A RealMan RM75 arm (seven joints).
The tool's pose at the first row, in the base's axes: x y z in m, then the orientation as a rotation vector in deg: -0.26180, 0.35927, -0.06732, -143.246, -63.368, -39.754
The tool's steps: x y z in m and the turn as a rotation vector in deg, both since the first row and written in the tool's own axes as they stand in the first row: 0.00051, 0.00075, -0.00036, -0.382, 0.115, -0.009; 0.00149, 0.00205, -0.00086, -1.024, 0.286, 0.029; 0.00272, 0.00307, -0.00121, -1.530, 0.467, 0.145; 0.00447, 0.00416, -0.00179, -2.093, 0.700, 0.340; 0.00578, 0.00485, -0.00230, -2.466, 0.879, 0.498; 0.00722, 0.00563, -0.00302, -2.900, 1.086, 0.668; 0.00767, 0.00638, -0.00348, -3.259, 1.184, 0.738; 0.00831, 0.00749, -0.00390, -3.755, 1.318, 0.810; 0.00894, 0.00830, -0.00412, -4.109, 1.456, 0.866; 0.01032, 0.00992, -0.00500, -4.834, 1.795, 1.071; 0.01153, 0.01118, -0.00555, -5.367, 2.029, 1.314; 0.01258, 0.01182, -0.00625, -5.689, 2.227, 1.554; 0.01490, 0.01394, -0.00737, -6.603, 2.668, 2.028; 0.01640, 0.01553, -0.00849, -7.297, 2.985, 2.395
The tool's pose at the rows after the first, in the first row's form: -0.26105, 0.35892, -0.06681, -143.490, -63.310, -40.168; -0.25964, 0.35843, -0.06598, -143.933, -63.147, -40.823; -0.25826, 0.35834, -0.06510, -144.285, -62.886, -41.372; -0.25659, 0.35841, -0.06376, -144.680, -62.494, -42.003; -0.25546, 0.35851, -0.06268, -144.936, -62.185, -42.442; -0.25425, 0.35853, -0.06137, -145.227, -61.843, -42.956; -0.25356, 0.35810, -0.06081, -145.487, -61.679, -43.315; -0.25248, 0.35757, -0.06021, -145.836, -61.485, -43.818; -0.25157, 0.35732, -0.05975, -146.059, -61.324, -44.226; -0.24981, 0.35668, -0.05841, -146.510, -60.849, -45.104; -0.24832, 0.35633, -0.05741, -146.883, -60.378, -45.706; -0.24743, 0.35622, -0.05631, -147.104, -59.946, -46.109; -0.24482, 0.35571, -0.05430, -147.728, -59.035, -47.173; -0.24308, 0.35505, -0.05269, -148.210, -58.333, -47.959
